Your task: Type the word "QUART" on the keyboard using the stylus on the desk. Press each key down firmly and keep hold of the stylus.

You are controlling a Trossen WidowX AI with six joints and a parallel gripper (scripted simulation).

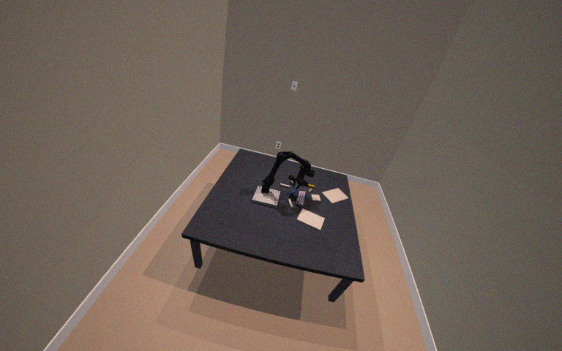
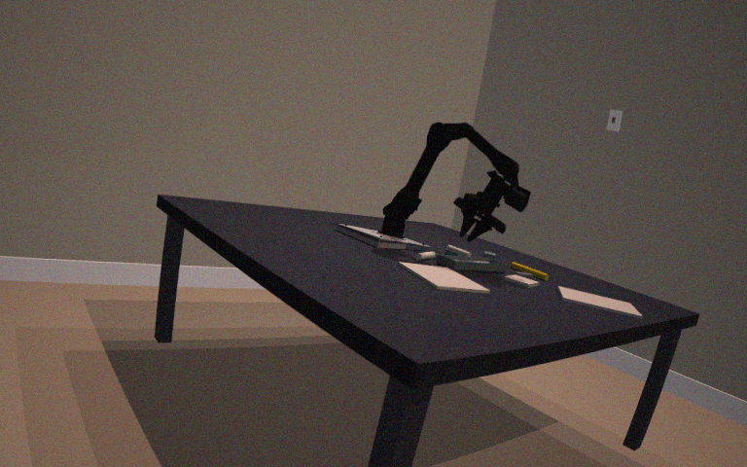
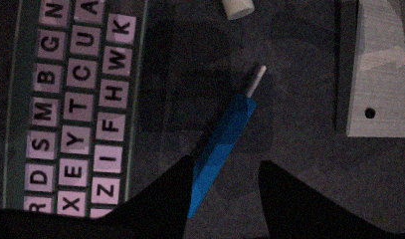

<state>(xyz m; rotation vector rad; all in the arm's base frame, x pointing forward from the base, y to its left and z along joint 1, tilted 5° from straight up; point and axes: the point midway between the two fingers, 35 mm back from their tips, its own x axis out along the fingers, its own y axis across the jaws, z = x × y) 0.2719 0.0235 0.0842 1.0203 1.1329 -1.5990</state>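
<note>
The blue stylus is 6 cm below my gripper tip, 3 cm behind it and 2 cm to the right of it. Round my gripper tip: yellow cylinder (17 cm to the left, 16 cm ahead, 6 cm below); white block (22 cm ahead, 6 cm below, 1 cm to the right); grey stylus tip (6 cm below, 5 cm behind, 4 cm to the right).
</note>
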